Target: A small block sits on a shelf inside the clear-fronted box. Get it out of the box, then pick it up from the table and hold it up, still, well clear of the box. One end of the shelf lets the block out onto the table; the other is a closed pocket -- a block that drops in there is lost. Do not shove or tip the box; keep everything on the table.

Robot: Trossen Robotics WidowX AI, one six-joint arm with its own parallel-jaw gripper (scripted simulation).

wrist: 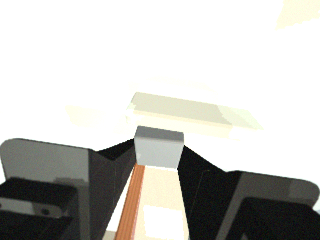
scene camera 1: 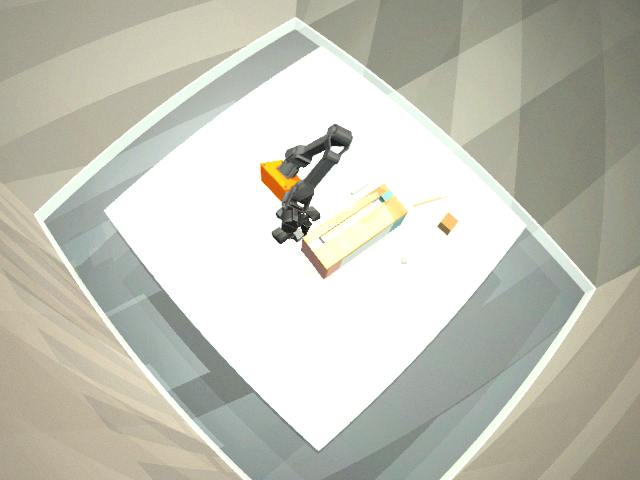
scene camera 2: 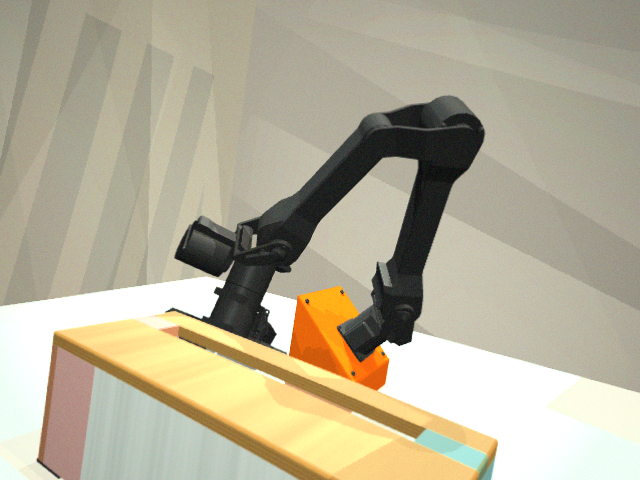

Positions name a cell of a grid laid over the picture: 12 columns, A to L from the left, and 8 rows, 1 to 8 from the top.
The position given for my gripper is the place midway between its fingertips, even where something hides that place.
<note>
I see my gripper (wrist: F5) and a grey block (wrist: F5).
</note>
